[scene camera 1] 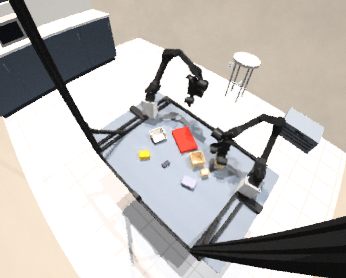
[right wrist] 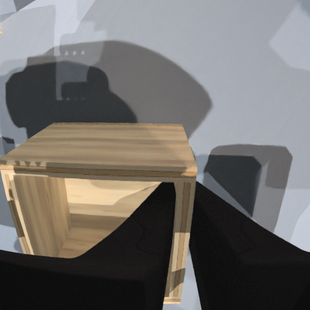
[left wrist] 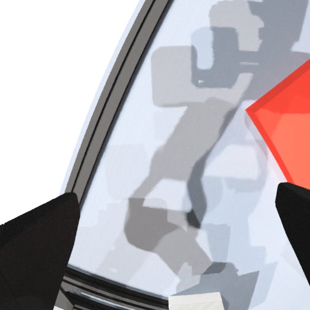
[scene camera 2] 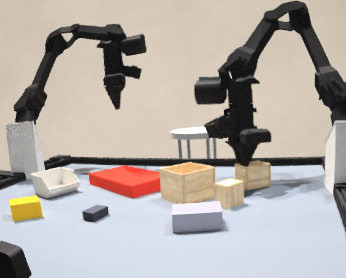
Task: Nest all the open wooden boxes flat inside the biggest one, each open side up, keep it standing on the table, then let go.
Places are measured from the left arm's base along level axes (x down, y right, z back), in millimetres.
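Pixels of known places: left gripper, between the fingertips: (scene camera 2: 117, 109); right gripper, between the fingertips: (scene camera 2: 242, 171); left arm's base, origin of its link: (scene camera 1: 149, 101) (scene camera 2: 23, 131); right arm's base, origin of its link: (scene camera 1: 253, 182).
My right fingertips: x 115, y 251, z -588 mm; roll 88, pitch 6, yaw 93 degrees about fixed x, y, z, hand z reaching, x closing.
Observation:
Ahead of a thing's pixels: the offset from my right fingertips to its top centre.
The biggest open wooden box {dx -35, dy +54, dz +139 mm} (scene camera 1: 197, 159) (scene camera 2: 187, 186) stands on the table, open side up. The middle-sized wooden box {dx -24, dy +28, dz -15 mm} (scene camera 2: 255, 176) (right wrist: 110, 145) stands apart at its right in scene camera 2, open side up. The smallest wooden piece {dx -16, dy +130, dz +70 mm} (scene camera 1: 204, 173) (scene camera 2: 229, 194) stands in front, between them; its top is too small to read. My right gripper (scene camera 2: 245, 162) (right wrist: 178, 191) is shut on one wall of the middle-sized box, one finger inside and one outside. My left gripper (scene camera 1: 189, 101) (scene camera 2: 117, 107) (left wrist: 179, 200) is open and empty, high above the table.
A red slab {dx +2, dy -90, dz +260 mm} (scene camera 1: 185, 139) (scene camera 2: 127, 181) (left wrist: 287, 135) lies left of the biggest box. A white bin {dx -21, dy -57, dz +447 mm} (scene camera 1: 158, 135) (scene camera 2: 56, 182), yellow block {dx -4, dy +121, dz +483 mm} (scene camera 1: 144, 155) (scene camera 2: 26, 208) and dark block {dx +12, dy +136, dz +327 mm} (scene camera 1: 165, 164) (scene camera 2: 95, 213) are farther left. A lavender block {dx -3, dy +218, dz +150 mm} (scene camera 1: 188, 182) (scene camera 2: 197, 217) lies in front.

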